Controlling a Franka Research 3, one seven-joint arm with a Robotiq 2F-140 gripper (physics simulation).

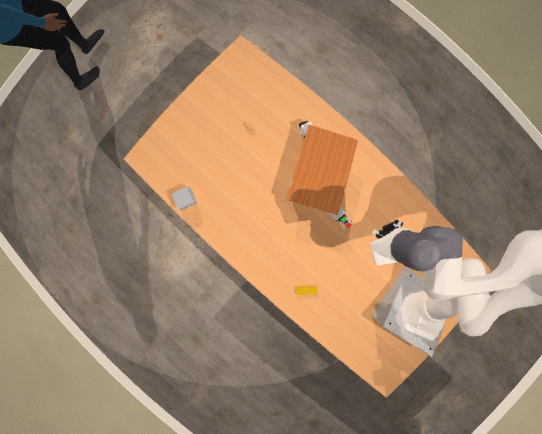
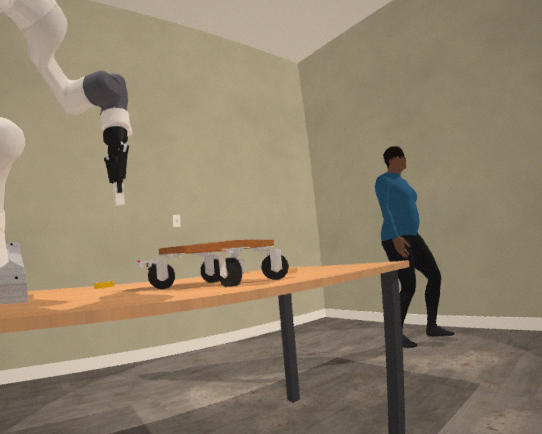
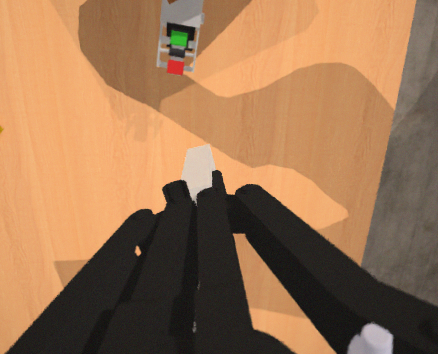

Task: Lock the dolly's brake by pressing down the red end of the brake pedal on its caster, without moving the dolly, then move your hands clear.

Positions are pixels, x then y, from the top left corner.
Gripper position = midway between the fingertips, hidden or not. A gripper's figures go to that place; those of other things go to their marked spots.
Labels:
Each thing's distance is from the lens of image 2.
my gripper [image 2: 119, 204]: 99 cm
dolly [image 2: 215, 268]: 110 cm

